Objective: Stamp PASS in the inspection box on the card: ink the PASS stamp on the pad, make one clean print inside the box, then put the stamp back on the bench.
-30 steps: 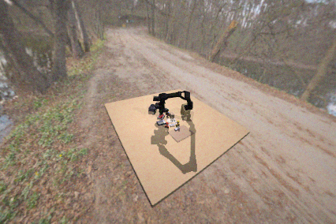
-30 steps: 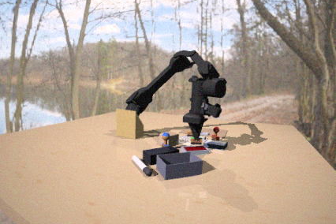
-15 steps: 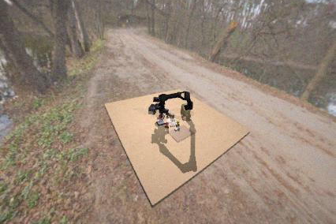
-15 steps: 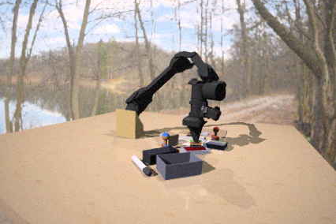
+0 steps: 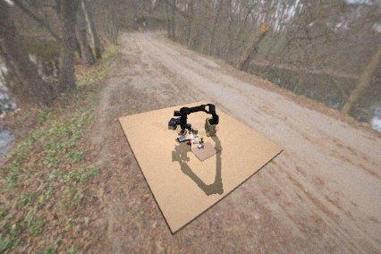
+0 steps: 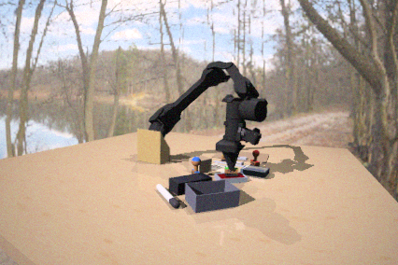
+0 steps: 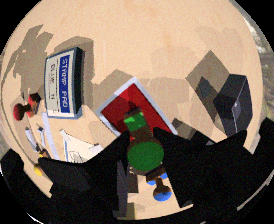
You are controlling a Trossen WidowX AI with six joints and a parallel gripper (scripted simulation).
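Right now my gripper tip is right at the green-knobbed stamp. The rest, counted from my gripper tip: red ink pad 30 mm below; black block 130 mm to the right, 80 mm behind, 20 mm below; blue-knobbed stamp 110 mm behind, 30 mm to the right, 20 mm below.
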